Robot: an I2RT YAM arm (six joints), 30 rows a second.
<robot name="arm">
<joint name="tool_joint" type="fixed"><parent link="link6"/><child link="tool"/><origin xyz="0 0 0" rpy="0 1.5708 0"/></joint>
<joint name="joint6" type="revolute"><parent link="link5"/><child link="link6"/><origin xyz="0.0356 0 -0.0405"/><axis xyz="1 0 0"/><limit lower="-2.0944" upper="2.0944"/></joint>
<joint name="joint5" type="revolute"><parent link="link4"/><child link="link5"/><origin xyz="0.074 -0.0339 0.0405"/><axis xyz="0 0 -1"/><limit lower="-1.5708" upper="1.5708"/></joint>
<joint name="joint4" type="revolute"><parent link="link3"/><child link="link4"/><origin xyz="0.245 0.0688 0.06"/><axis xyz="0 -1 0"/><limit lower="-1.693" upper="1.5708"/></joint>
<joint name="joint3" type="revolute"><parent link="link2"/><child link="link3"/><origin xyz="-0.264 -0.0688 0"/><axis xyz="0 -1 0"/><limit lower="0" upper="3.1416"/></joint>
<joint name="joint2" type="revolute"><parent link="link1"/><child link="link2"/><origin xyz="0.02 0.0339 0.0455"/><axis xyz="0 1 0"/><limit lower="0" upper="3.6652"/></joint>
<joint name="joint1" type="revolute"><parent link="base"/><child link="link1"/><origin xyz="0 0 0.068"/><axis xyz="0 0 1"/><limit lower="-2.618" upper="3.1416"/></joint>
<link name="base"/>
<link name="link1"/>
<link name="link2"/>
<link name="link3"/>
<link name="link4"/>
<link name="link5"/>
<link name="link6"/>
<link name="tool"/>
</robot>
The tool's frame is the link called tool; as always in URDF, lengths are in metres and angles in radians.
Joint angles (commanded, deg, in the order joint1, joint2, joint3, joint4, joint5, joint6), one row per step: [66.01, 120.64, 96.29, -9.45, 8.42, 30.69]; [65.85, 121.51, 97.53, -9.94, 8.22, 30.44]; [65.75, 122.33, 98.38, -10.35, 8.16, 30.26]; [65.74, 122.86, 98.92, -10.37, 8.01, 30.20]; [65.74, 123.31, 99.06, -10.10, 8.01, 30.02]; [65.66, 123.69, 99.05, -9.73, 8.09, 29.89]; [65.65, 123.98, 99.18, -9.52, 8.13, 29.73]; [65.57, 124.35, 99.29, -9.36, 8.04, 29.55]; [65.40, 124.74, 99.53, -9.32, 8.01, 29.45]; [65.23, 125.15, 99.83, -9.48, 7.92, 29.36]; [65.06, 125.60, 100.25, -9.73, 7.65, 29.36]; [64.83, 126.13, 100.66, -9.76, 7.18, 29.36]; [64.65, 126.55, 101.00, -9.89, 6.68, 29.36]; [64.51, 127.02, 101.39, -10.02, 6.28, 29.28]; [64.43, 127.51, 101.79, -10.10, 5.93, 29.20]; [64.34, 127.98, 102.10, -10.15, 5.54, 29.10]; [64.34, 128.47, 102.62, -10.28, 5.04, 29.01]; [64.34, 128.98, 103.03, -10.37, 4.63, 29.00]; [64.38, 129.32, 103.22, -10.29, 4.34, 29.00]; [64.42, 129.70, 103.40, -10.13, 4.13, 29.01]
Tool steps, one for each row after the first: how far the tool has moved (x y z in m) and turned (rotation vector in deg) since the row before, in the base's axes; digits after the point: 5 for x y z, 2 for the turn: [0.00262, 0.00277, -0.00067, -0.18, -0.02, 0.14]; [0.00192, 0.00223, -0.00247, -0.42, 0.06, 0.05]; [0.00084, 0.00188, -0.00130, 0.00, 0.04, 0.15]; [0.00060, 0.00132, -0.00254, -0.12, -0.11, 0.10]; [0.00114, 0.00070, -0.00268, -0.10, -0.12, -0.07]; [0.00053, 0.00089, -0.00135, -0.04, -0.15, 0.05]; [0.00104, 0.00072, -0.00224, -0.15, -0.04, 0.09]; [0.00186, 0.00049, -0.00184, -0.14, -0.01, -0.09]; [0.00180, 0.00044, -0.00198, -0.27, 0.10, -0.05]; [0.00179, 0.00067, -0.00178, -0.19, 0.26, 0.05]; [0.00232, 0.00081, -0.00220, -0.02, 0.31, 0.15]; [0.00172, 0.00060, -0.00184, -0.07, 0.35, 0.23]; [0.00153, 0.00087, -0.00198, -0.13, 0.25, 0.23]; [0.00112, 0.00117, -0.00203, -0.10, 0.20, 0.25]; [0.00110, 0.00097, -0.00235, -0.13, 0.23, 0.28]; [0.00046, 0.00168, -0.00144, 0.00, 0.25, 0.46]; [0.00044, 0.00150, -0.00221, -0.07, 0.29, 0.34]; [-0.00005, 0.00114, -0.00175, 0.01, 0.19, 0.27]; [0.00004, 0.00123, -0.00204, 0.02, 0.14, 0.20]
